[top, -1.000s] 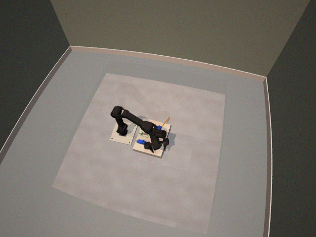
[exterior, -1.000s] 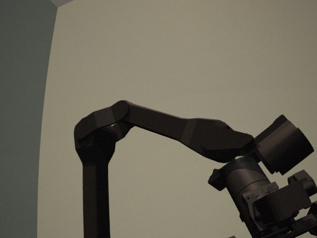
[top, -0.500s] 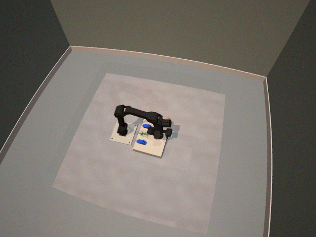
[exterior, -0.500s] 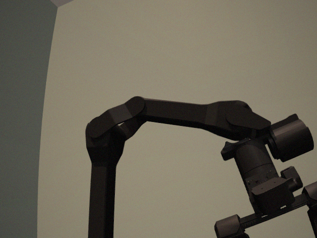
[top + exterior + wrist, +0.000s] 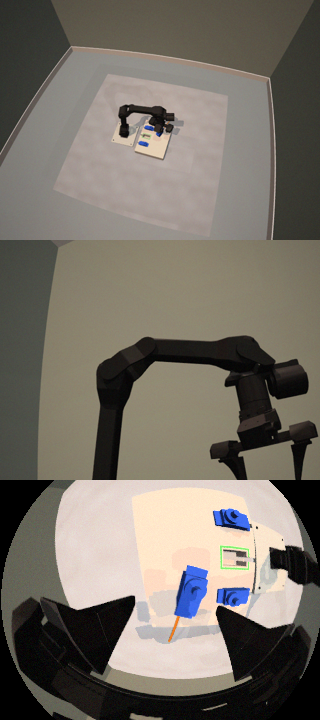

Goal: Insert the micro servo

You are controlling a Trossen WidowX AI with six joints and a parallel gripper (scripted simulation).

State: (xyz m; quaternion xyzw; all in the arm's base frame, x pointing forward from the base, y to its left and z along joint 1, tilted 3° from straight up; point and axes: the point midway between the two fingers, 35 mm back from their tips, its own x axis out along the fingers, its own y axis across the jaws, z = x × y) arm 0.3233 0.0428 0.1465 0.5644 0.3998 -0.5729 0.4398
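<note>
My gripper tip is 11 cm above the tan deck, 5 cm to the left of it and 2 cm past it.
</note>
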